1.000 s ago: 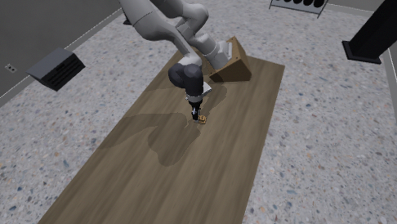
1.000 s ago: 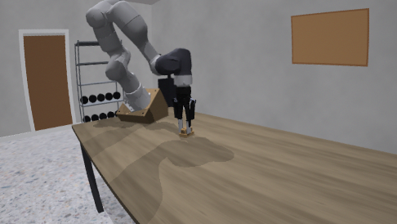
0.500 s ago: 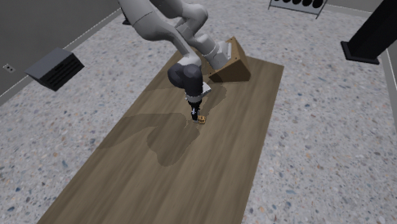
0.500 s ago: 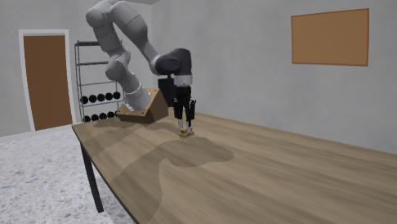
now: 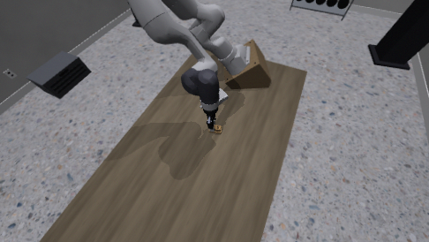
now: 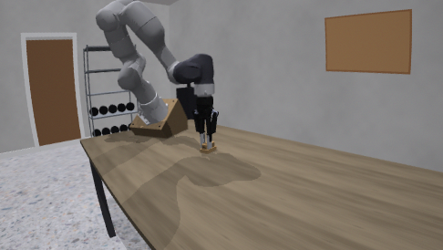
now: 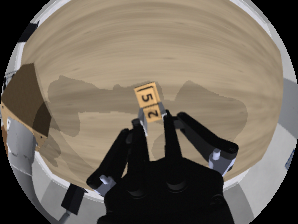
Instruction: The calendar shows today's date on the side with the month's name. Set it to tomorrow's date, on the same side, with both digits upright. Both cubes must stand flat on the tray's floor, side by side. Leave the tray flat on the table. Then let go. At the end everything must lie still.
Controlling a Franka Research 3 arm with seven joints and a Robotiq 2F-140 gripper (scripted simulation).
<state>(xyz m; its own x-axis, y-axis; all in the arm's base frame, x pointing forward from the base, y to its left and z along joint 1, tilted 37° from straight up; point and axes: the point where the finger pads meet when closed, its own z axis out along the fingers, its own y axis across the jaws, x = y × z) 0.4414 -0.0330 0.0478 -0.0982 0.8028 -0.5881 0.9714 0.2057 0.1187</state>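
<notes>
Now: the tray 4 cm below my hand and 2 cm to the left of it. Also, from my hand: cube (3 cm below).
</notes>
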